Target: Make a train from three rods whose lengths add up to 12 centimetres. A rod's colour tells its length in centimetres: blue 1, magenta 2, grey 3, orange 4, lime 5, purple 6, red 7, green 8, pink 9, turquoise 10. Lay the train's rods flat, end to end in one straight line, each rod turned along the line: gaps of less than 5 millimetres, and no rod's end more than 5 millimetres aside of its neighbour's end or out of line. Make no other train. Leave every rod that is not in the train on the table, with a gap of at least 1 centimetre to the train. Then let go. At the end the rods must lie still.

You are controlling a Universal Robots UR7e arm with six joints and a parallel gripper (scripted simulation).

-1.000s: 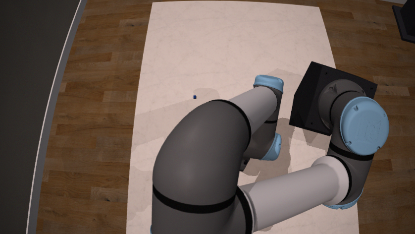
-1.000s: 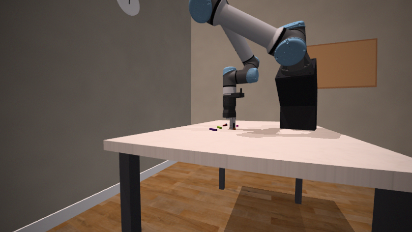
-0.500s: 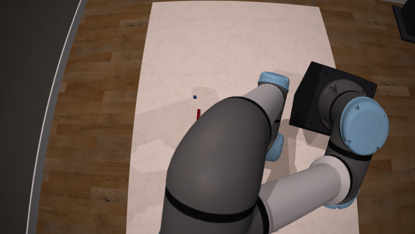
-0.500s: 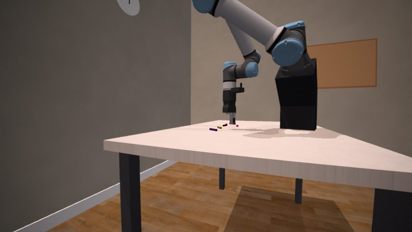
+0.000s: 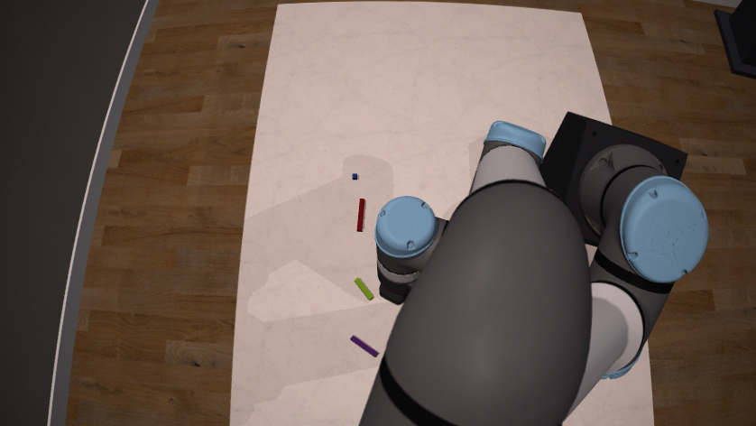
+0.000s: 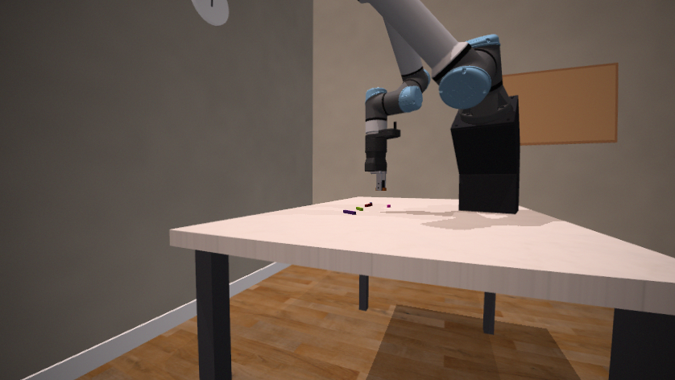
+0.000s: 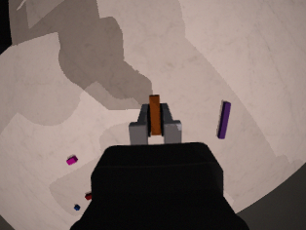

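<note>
Now: the magenta rod 19 cm to the right of my hand, 9 cm below it and 4 cm ahead of it. Round my hand: orange rod 1 cm below; then purple rod 9 cm to the left, 9 cm below, 7 cm ahead; then lime rod 9 cm below, 9 cm ahead, 2 cm to the right.
</note>
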